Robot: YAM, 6 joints.
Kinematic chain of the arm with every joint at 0, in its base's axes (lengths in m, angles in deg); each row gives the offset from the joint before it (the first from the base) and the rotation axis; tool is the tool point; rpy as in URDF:
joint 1: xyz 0 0 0.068 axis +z
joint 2: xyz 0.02 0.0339 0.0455 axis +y
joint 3: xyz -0.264 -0.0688 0 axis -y
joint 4: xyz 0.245 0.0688 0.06 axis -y
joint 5: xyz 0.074 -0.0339 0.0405 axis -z
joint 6: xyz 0.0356 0 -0.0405 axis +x
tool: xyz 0 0 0 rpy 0 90 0
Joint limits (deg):
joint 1: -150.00..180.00
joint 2: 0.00..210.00
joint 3: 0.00..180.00
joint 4: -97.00..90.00
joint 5: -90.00..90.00
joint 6: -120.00..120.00
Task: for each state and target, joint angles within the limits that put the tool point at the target. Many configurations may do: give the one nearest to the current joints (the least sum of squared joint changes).
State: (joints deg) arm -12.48 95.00 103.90 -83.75 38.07 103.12
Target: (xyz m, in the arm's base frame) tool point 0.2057 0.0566 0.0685
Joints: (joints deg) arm 20.06 125.02 53.52 -81.37 29.25 103.12
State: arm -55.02 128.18 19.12 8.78 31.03 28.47
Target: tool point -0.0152 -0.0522 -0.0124
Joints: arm -79.75 134.08 6.50 5.50 42.93 28.47
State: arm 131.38 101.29 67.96 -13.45 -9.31 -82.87
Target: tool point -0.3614 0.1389 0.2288
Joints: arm 157.91 99.87 69.84 -12.89 -11.71 -82.87
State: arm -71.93 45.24 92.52 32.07 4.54 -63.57
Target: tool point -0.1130 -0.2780 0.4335
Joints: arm -111.05 73.75 67.47 24.26 9.08 -63.57
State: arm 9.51 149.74 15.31 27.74 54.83 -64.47
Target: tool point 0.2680 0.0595 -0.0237
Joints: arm 18.59 131.85 35.60 33.89 54.68 -64.47
